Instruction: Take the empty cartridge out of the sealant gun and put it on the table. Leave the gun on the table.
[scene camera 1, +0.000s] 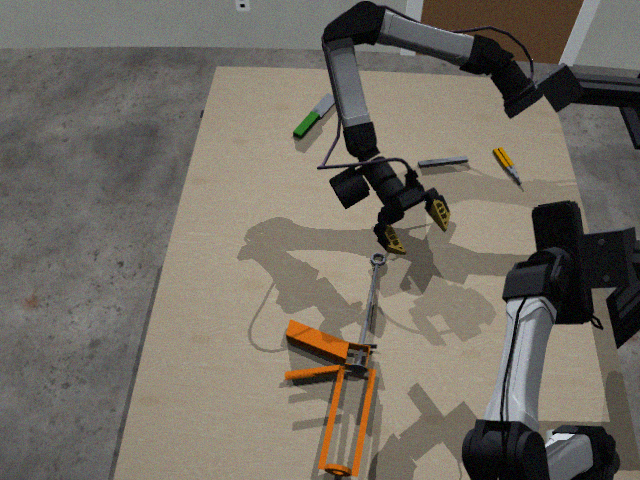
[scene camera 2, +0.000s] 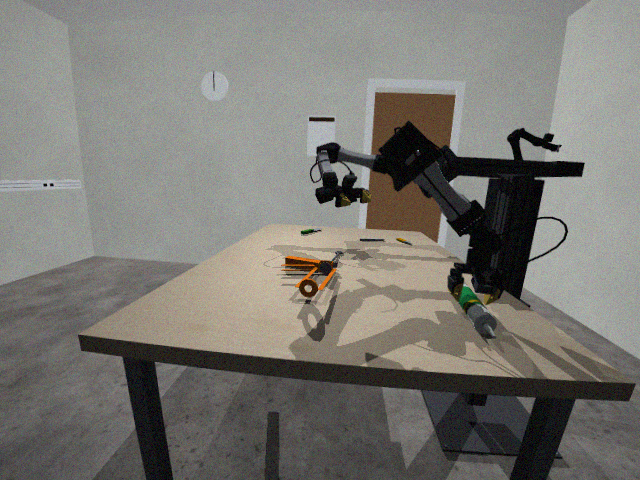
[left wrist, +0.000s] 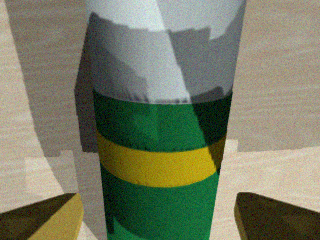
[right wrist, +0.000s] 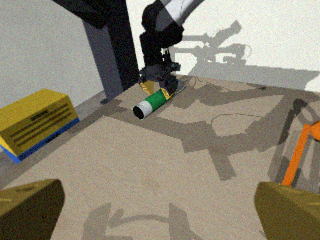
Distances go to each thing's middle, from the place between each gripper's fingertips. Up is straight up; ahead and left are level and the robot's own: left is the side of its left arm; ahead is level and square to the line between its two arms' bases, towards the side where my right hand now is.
I see my left gripper 20 mm to the right of the cartridge (scene camera 2: 480, 317) and 10 mm above it. Round my left hand: orange sealant gun (scene camera 1: 327, 345): 440 mm ahead, 280 mm to the right, 20 mm below.
The orange sealant gun lies 23 cm below my right hand (scene camera 1: 425, 242), 15 cm to the left of it and 14 cm ahead of it. From my right hand the other things lie so: cartridge (45 cm to the left, 29 cm behind, 23 cm below).
